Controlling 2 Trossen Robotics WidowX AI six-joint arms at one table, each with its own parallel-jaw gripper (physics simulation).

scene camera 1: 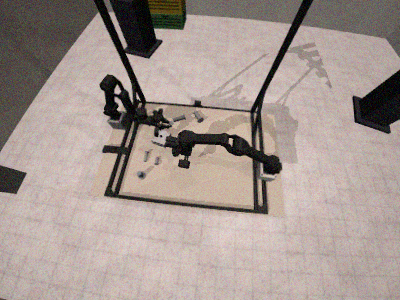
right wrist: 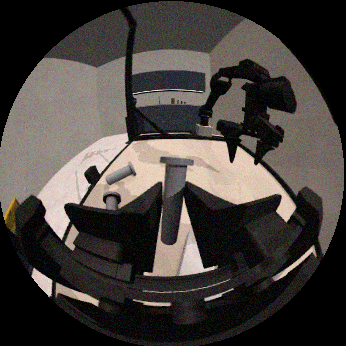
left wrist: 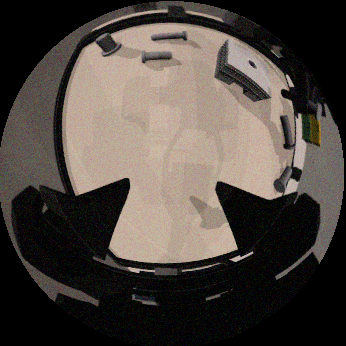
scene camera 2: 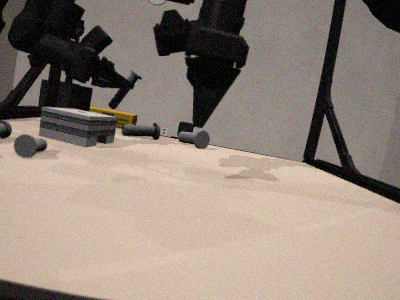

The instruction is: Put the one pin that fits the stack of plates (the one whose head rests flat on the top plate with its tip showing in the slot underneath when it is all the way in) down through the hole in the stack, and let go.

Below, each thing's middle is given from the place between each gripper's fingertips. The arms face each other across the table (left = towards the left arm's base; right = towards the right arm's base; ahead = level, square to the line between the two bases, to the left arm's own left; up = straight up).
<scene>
Now: left hand 8 cm past the grey stack of plates [left wrist: 234, 63], 23 cm to the left of it and 5 cm above it.
Now: right hand 90 mm above the grey stack of plates, 80 mm short of it and 60 mm to the left of it.
</scene>
